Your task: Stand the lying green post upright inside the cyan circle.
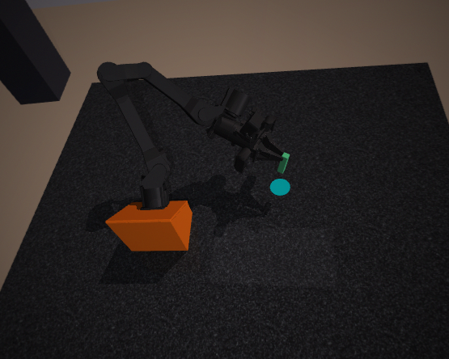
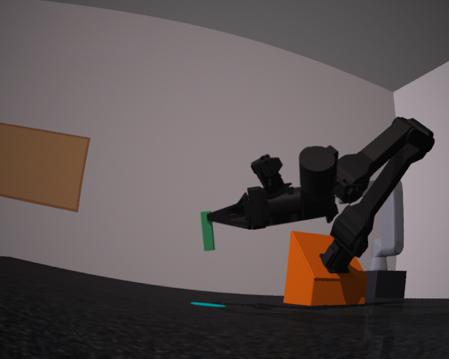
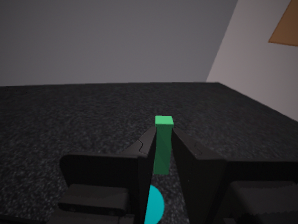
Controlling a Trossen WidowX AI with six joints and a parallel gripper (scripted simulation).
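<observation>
The cyan circle lies 10 mm behind my gripper tip, 10 mm to the left of it and 150 mm below it. From my gripper tip the other things lie so: green post (20 mm below).
</observation>
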